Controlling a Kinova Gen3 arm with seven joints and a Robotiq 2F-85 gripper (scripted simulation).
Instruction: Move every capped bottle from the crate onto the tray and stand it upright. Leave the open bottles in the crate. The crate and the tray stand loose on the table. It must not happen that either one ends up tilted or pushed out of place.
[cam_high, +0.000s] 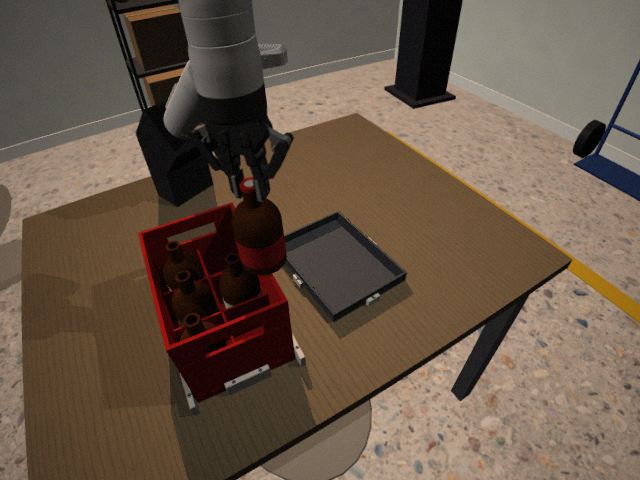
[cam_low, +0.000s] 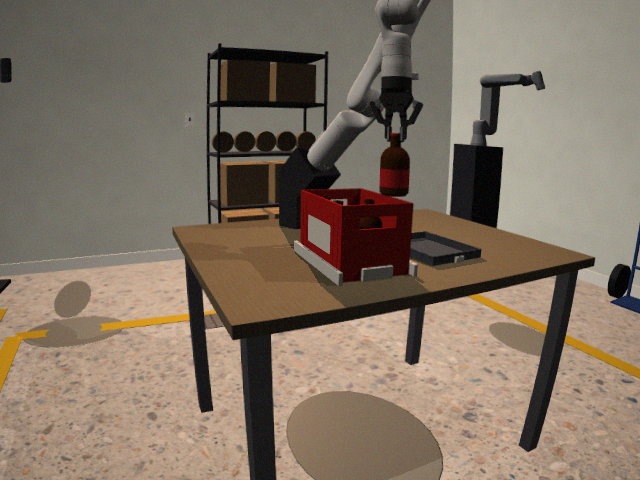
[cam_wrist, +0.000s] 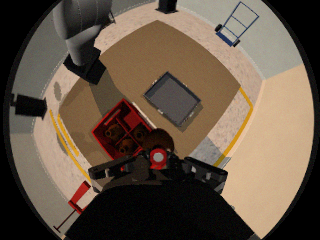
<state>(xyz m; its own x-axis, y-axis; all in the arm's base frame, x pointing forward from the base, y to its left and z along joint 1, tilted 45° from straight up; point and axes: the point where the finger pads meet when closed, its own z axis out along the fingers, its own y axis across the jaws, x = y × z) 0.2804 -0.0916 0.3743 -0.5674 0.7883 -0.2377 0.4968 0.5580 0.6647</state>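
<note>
The glass bottle lies 70 mm below my hand. Round my hand: red crate 250 mm below, 90 mm to the right, 50 mm behind; then dark grey tray 320 mm below, 180 mm to the left, 90 mm behind.
</note>
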